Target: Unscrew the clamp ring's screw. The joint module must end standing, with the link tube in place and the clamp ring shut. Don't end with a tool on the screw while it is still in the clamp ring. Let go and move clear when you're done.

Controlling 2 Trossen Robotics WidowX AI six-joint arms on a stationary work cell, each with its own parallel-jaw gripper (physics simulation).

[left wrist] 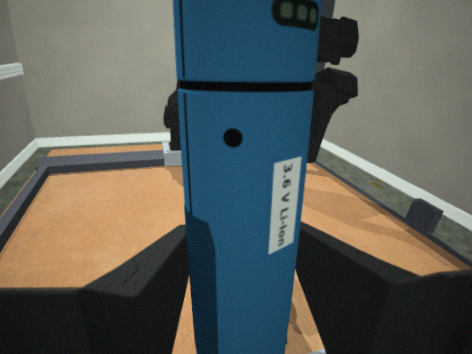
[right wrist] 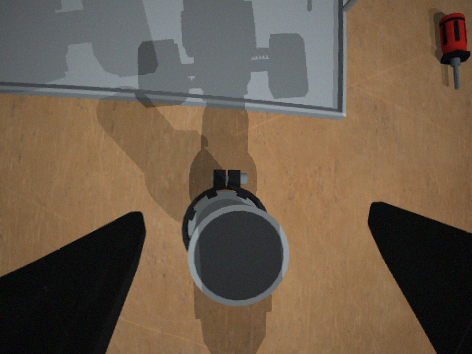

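My left gripper [left wrist: 240, 233] is shut on a blue electric screwdriver [left wrist: 255, 120], marked "3.6 V Li-Ion"; its bit does not show in the left wrist view. The link tube [right wrist: 239, 303] stands in the black clamp ring [right wrist: 185, 227], seen steeply from above in the right wrist view. The ring's two lugs [right wrist: 219, 179] point towards the tray with a narrow gap between them. The grey screw [right wrist: 244, 178] sticks out at the right lug. The joint module's base is hidden under the tube and ring. My right gripper [right wrist: 257, 218] is open, its fingers either side of the tube, touching nothing.
A grey tray [right wrist: 342, 116] lies beyond the module, crossed by arm shadows. A thin grey rod [right wrist: 350, 4] shows by its right edge. A red screwdriver [right wrist: 453, 37] lies on the table at upper right. The other arm [left wrist: 339, 40] rises behind the blue tool.
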